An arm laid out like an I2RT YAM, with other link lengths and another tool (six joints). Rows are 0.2 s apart.
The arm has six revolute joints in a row. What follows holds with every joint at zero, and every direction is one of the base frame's.
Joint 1 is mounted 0.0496 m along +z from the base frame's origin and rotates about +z.
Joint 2 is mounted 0.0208 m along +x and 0.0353 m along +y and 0.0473 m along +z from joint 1 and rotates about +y.
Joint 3 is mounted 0.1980 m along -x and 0.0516 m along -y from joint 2 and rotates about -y.
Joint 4 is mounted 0.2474 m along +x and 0.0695 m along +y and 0.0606 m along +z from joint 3 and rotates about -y.
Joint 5 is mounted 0.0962 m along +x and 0.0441 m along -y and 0.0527 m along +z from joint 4 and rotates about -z.
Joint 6 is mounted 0.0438 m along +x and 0.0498 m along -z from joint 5 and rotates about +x.
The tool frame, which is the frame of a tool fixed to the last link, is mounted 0.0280 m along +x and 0.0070 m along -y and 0.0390 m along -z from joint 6; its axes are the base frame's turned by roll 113.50, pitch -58.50 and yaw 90.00 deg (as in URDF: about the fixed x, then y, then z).
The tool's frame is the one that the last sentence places.
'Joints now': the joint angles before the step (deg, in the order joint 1, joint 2, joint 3, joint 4, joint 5, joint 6). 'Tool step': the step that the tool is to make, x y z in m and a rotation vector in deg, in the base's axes. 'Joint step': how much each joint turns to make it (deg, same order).
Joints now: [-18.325, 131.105, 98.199, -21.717, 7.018, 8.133]
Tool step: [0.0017, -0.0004, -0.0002, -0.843, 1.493, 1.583]
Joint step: [0.218, 1.228, 2.053, -1.748, 0.258, -1.859]
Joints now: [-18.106, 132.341, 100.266, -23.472, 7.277, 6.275]
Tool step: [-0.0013, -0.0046, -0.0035, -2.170, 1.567, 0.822]
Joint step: [-0.163, 0.894, 0.558, -0.157, 1.556, -2.271]
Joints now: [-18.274, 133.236, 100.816, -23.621, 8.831, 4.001]
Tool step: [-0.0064, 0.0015, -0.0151, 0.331, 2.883, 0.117]
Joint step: [0.030, 1.705, -0.278, -0.796, 0.449, -0.395]
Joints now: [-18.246, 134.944, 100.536, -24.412, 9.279, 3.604]
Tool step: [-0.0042, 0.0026, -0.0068, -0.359, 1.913, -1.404]
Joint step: [0.319, 0.832, 0.033, -1.090, 1.676, 1.034]
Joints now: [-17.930, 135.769, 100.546, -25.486, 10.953, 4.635]
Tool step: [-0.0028, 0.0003, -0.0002, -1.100, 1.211, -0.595]
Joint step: [0.178, -0.069, -0.104, -0.779, 1.615, -0.008]
